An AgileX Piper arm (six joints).
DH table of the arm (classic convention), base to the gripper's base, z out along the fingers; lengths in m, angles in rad. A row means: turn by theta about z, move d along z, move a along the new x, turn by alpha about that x. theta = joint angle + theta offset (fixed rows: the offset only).
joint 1: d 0.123, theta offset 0, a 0, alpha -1.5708
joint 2: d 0, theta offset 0.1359, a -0.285, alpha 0
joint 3: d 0, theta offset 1.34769, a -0.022, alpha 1.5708
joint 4: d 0.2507, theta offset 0, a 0, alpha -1.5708
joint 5: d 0, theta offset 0, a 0, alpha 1.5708
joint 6: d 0.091, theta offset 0, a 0, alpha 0
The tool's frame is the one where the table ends.
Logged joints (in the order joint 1, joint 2, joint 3, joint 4, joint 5, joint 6), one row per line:
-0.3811 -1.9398 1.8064 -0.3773 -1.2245 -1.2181
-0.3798 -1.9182 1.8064 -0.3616 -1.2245 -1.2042
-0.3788 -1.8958 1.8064 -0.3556 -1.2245 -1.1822
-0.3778 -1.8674 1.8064 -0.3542 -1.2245 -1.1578
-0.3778 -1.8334 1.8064 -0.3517 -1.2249 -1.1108
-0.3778 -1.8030 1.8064 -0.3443 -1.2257 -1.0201
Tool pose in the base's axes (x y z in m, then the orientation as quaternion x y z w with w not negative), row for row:
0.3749 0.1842 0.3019 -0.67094 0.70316 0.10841 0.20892
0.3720 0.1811 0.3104 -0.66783 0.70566 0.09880 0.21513
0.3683 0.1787 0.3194 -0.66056 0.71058 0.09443 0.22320
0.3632 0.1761 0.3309 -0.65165 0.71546 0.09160 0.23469
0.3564 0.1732 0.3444 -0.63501 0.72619 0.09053 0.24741
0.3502 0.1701 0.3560 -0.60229 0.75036 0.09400 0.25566
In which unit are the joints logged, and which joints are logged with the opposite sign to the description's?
The joints are logged in radians. Opposite sign: joint 1, joint 2, joint 3, joint 4, joint 5.
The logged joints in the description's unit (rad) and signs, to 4 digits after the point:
0.3811 1.9398 -1.8064 0.3773 1.2245 -1.2181
0.3798 1.9182 -1.8064 0.3616 1.2245 -1.2042
0.3788 1.8958 -1.8064 0.3556 1.2245 -1.1822
0.3778 1.8674 -1.8064 0.3542 1.2245 -1.1578
0.3778 1.8334 -1.8064 0.3517 1.2249 -1.1108
0.3778 1.8030 -1.8064 0.3443 1.2257 -1.0201

